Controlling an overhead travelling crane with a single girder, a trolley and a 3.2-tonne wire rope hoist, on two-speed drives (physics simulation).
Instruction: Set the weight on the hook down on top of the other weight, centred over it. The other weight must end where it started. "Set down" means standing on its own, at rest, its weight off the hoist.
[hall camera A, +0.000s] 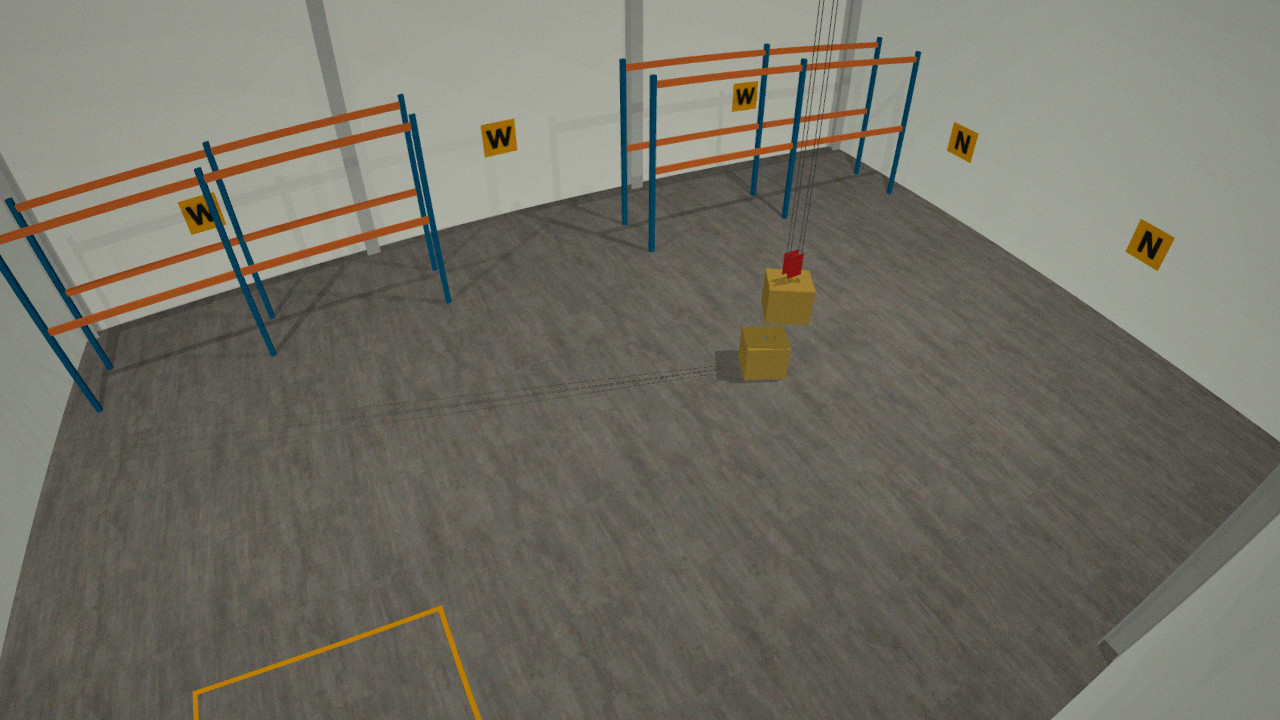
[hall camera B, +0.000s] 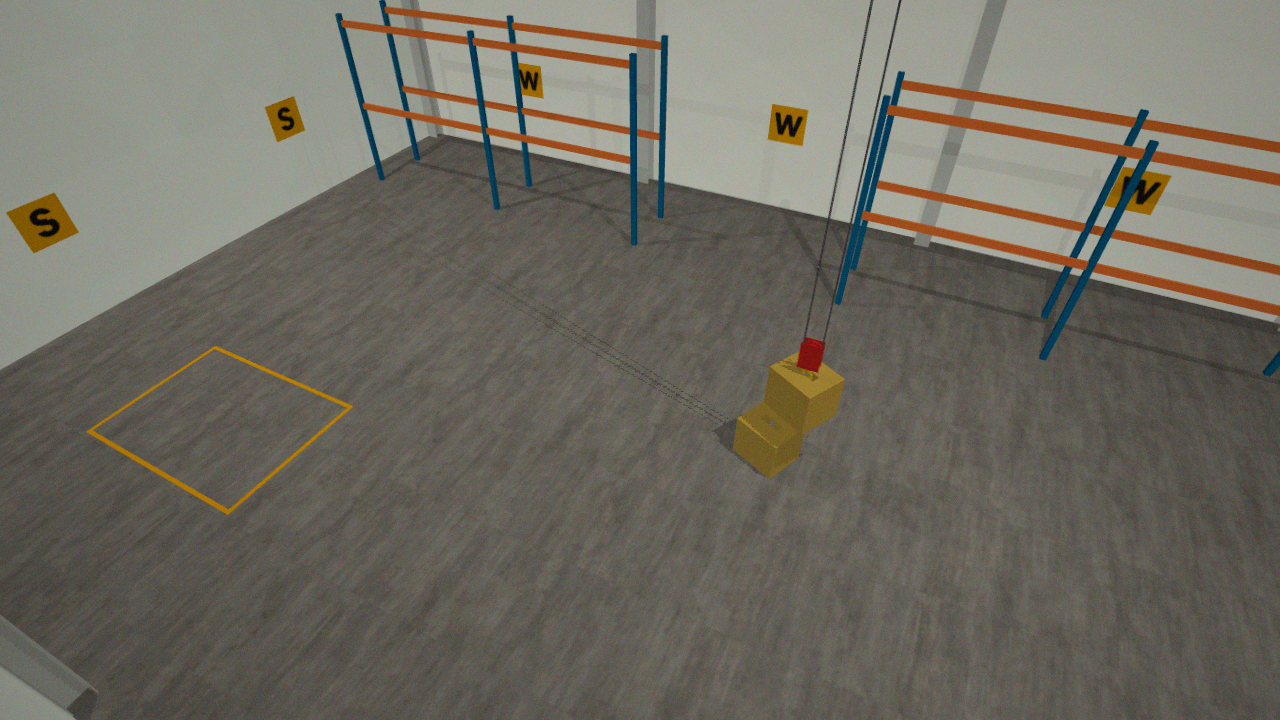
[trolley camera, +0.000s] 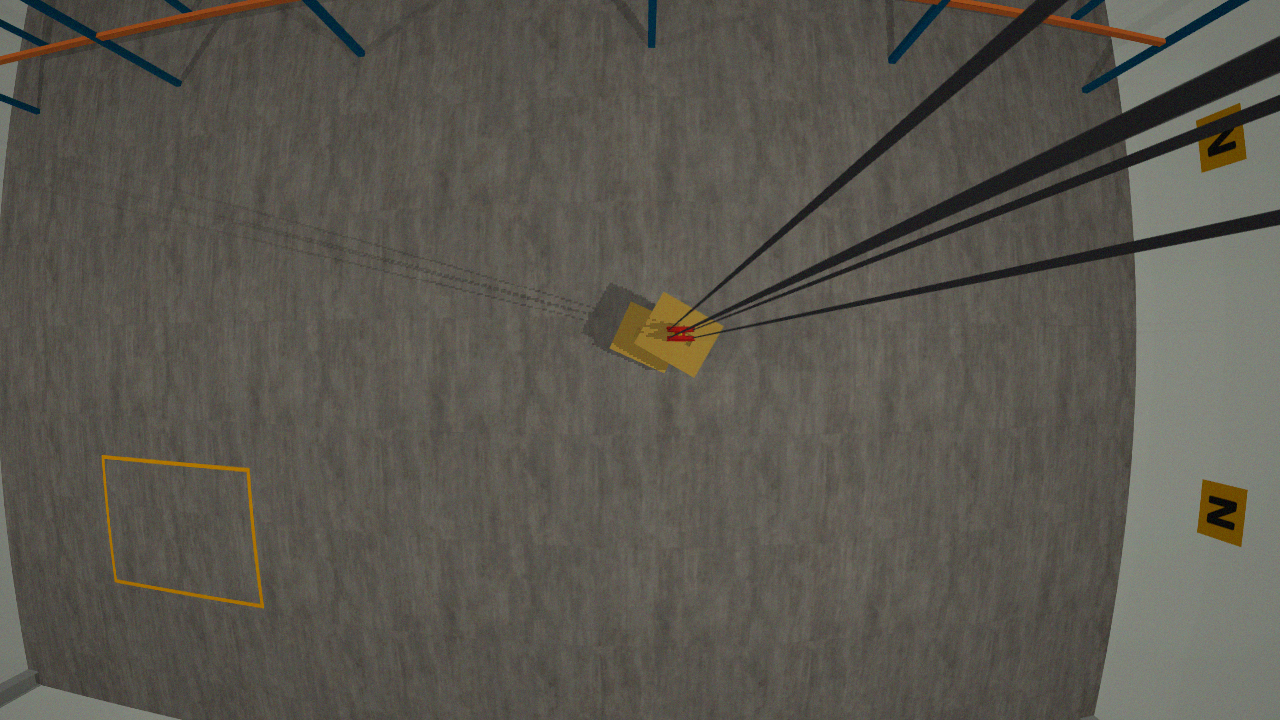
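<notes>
The weight on the hook, a yellow block (hall camera A: 787, 302) (hall camera B: 804, 399) (trolley camera: 694, 354), hangs upright from the ropes, above the floor. My gripper, the red hook block (hall camera A: 793, 264) (hall camera B: 810, 354) (trolley camera: 680, 334), is at its top and shut on it. The other weight, a similar yellow block (hall camera A: 764, 360) (hall camera B: 767, 444) (trolley camera: 626, 336), stands on the floor, its top in shade. In the trolley view the hanging weight overlaps its right part and hides some of its top. The hanging weight looks offset toward the N wall, not centred. The height gap between them is hard to tell.
Blue and orange racks stand along the W wall, one near the N side (hall camera A: 652, 161) (hall camera B: 1098, 250) and one near the S side (hall camera A: 234, 259) (hall camera B: 633, 152). A yellow rectangle outline (hall camera A: 317, 650) (hall camera B: 159, 471) (trolley camera: 176, 462) is marked on the floor, away from the weights.
</notes>
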